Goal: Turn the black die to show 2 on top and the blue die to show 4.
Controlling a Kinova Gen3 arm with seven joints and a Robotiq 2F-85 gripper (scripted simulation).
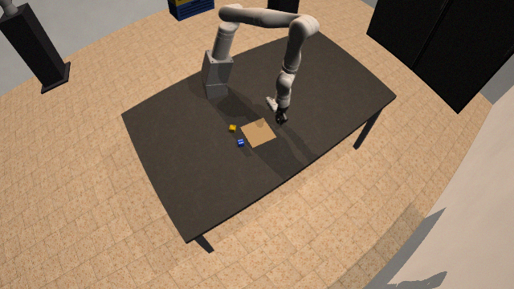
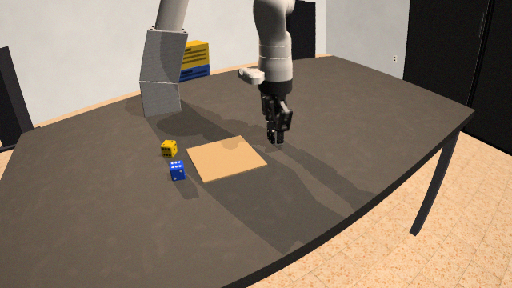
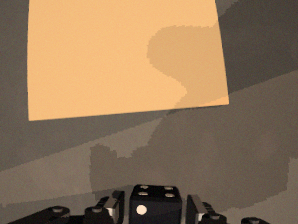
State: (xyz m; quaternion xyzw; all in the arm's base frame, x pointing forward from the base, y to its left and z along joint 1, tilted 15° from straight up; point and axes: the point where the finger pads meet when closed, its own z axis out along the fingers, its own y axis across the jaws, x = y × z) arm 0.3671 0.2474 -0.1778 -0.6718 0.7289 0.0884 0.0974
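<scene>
My hand is right at the black die. From my hand the other things lie so: blue die (5 cm ahead, 25 cm to the right); then yellow die (4 cm behind, 25 cm to the right); then tan mat (2 cm ahead, 13 cm to the right, 2 cm below).
</scene>
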